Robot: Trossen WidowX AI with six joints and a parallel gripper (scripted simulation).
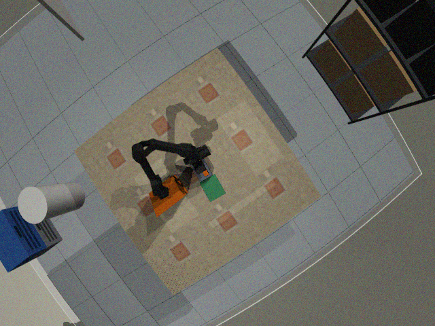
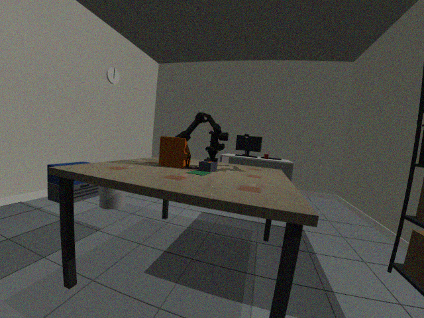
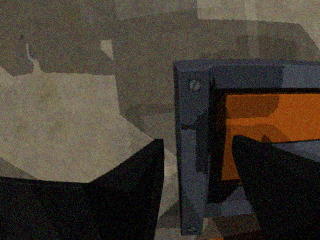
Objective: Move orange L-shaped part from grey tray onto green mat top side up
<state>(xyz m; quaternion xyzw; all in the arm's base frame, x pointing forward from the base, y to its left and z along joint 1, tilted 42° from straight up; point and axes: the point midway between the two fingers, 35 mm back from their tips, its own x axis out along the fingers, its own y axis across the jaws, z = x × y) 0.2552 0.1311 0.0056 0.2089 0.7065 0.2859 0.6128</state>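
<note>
My gripper tip is 60 mm to the left of the orange L-shaped part and 20 mm above it. Round my gripper tip: green mat (220 mm to the right, 90 mm below, 10 mm ahead).
</note>
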